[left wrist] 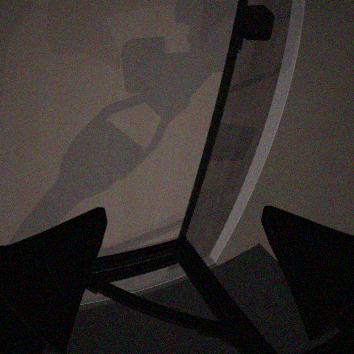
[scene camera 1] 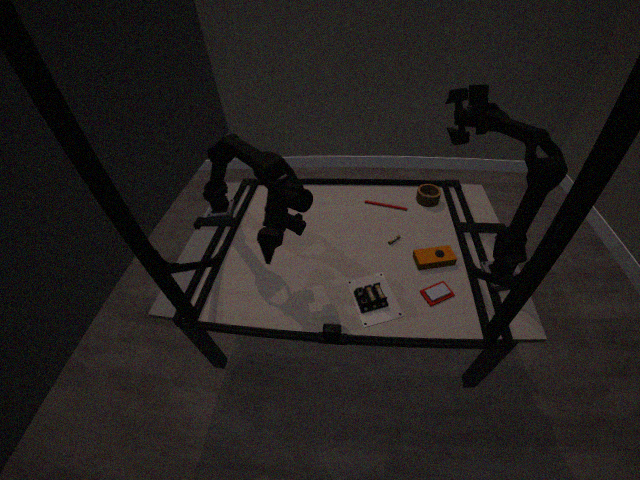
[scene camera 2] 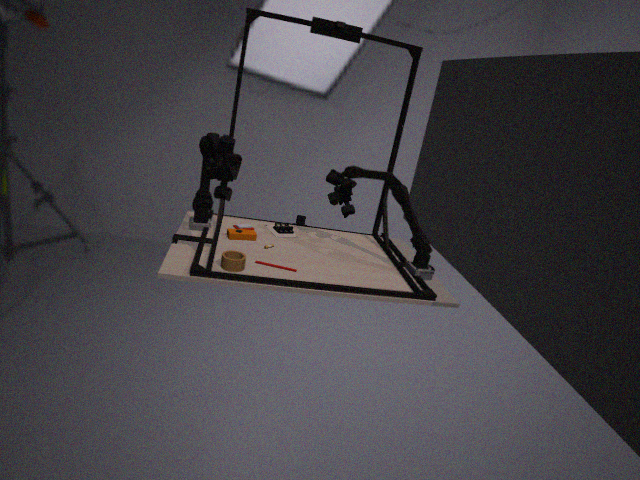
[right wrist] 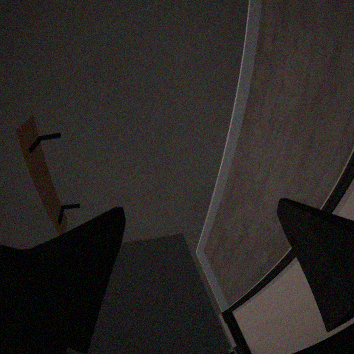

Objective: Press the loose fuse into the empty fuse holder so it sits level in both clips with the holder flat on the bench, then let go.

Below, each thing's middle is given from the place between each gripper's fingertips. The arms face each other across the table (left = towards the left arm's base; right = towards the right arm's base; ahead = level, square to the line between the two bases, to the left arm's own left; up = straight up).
My right gripper is now 420 mm past the orange block point(scene camera 1: 442, 256), 320 mm above it and 50 mm to the left of it.
I see the orange block 270 mm ahead of my left hand, 440 mm to the right of it and 140 mm below it.
